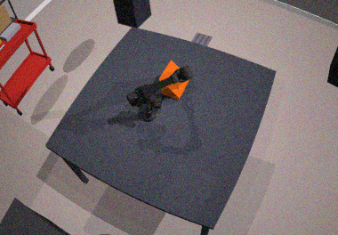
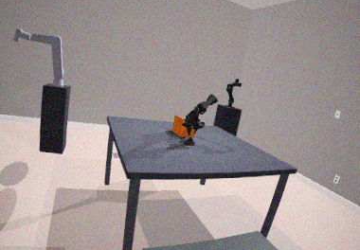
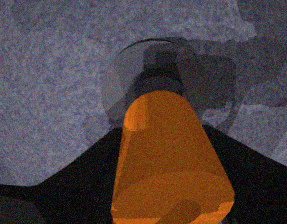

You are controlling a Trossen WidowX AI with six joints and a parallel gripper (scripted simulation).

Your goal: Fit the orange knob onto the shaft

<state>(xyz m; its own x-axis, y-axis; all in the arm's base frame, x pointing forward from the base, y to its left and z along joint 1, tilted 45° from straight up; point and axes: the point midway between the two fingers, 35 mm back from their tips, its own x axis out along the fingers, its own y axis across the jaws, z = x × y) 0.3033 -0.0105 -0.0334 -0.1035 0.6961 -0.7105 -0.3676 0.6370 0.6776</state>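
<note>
Right now my gripper tip is 20 mm below the orange knob. Also, from my gripper tip: round pedestal: 40 mm below.
</note>
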